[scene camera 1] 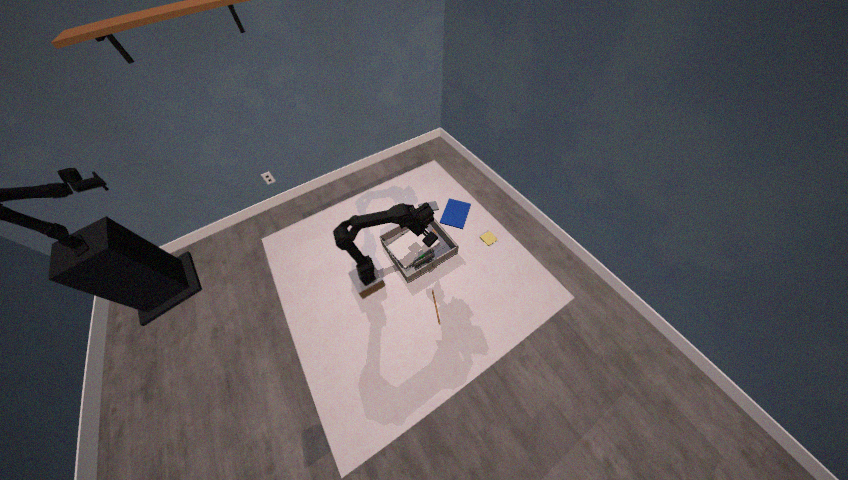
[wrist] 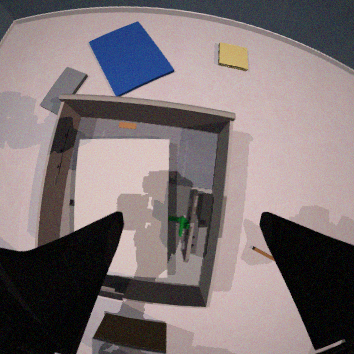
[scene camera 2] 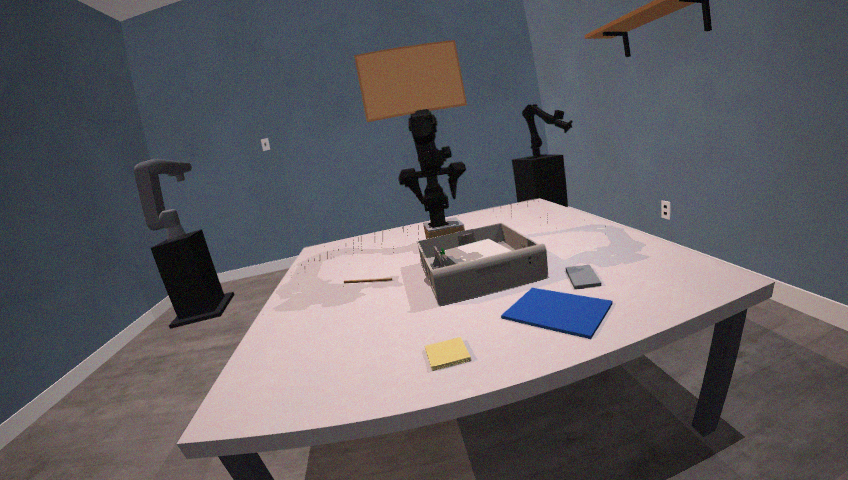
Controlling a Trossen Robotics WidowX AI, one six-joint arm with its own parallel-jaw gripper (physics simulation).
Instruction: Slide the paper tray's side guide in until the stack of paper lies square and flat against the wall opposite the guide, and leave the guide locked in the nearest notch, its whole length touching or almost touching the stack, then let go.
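Frame: origin at the arm's base, x ahead, y left, z up, level; centimetres.
Seen in the pictures: gripper, fingertip midpoint: [scene camera 1: 426,235] [wrist: 192,219] [scene camera 2: 439,201]; arm's base, link origin: [scene camera 1: 367,278] [scene camera 2: 438,224].
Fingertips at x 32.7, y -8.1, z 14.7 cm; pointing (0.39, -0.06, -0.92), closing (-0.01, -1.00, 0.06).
Offsets run from my fingertips to a thing's top centre. "spot": to the spot under its first point.
The grey paper tray @[dx +0.8, dy +8.1, dz -13.5 cm] [scene camera 1: 433,268] [scene camera 2: 487,278] [wrist: 165,294] stands on the table. The white stack of paper @[dx -1.1, dy +10.5, dz -19.0 cm] [scene camera 1: 402,247] [scene camera 2: 484,246] [wrist: 102,175] lies inside, with a narrow strip between it and the left wall in the wrist view. The side guide @[dx -3.6, dy -1.1, dz -14.9 cm] [scene camera 1: 424,258] [scene camera 2: 438,258] [wrist: 194,207] stands upright nearer the right wall, roughly parallel to it. Its plate is apart from the stack; its green part @[spot: dx -3.2, dy -0.4, dz -14.9 cm] [wrist: 181,224] reaches toward the paper's edge. Whether it sits in a notch cannot be seen. My gripper [scene camera 1: 429,235] [scene camera 2: 438,200] [wrist: 192,219] is open and empty above the tray, its fingers on either side of the guide in the wrist view.
A blue folder @[dx +35.5, dy +12.3, dz -22.2 cm] [scene camera 1: 455,213] [scene camera 2: 557,312] [wrist: 131,59] and a grey block @[dx +25.9, dy +27.7, dz -22.0 cm] [scene camera 2: 583,276] [wrist: 65,89] lie beyond the tray. A yellow pad @[dx +36.3, dy -14.5, dz -21.9 cm] [scene camera 1: 488,238] [scene camera 2: 447,353] [wrist: 233,56] lies farther off. A brown stick @[dx -14.9, dy -23.9, dz -22.3 cm] [scene camera 1: 436,306] [scene camera 2: 367,280] [wrist: 263,253] lies beside the tray on the guide's side.
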